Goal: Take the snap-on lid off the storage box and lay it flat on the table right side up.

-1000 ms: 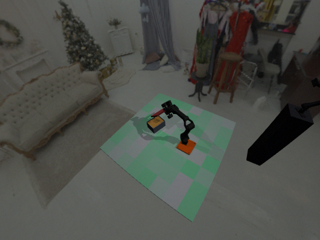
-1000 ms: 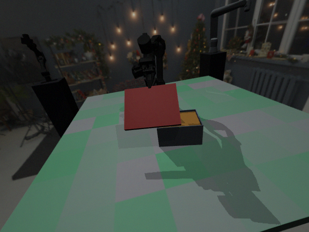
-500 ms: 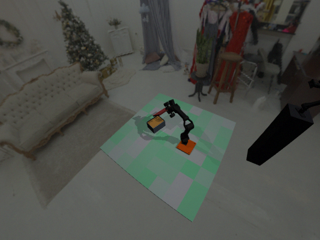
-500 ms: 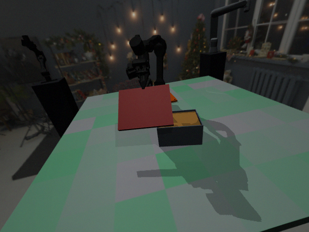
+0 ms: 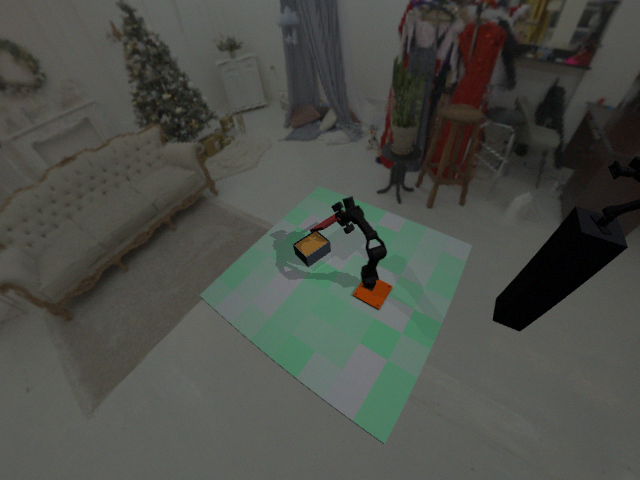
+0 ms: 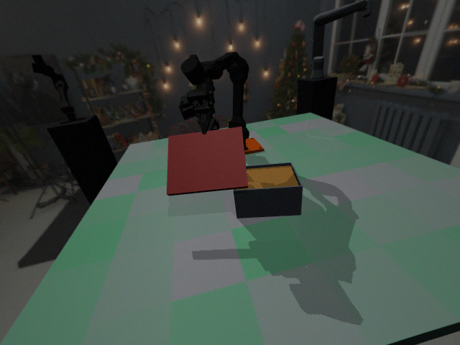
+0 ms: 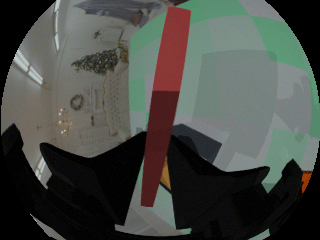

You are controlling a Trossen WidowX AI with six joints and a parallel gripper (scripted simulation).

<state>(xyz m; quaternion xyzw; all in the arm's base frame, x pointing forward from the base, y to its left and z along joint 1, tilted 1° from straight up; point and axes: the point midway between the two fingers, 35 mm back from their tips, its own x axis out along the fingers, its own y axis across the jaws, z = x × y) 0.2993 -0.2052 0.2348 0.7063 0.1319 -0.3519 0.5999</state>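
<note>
Right now my gripper tip is 60 mm short of the lid, 50 mm above it and 20 mm to the left of it. The rest, counted from my gripper tip: storage box: 180 mm below, 150 mm to the left, 110 mm ahead.
</note>
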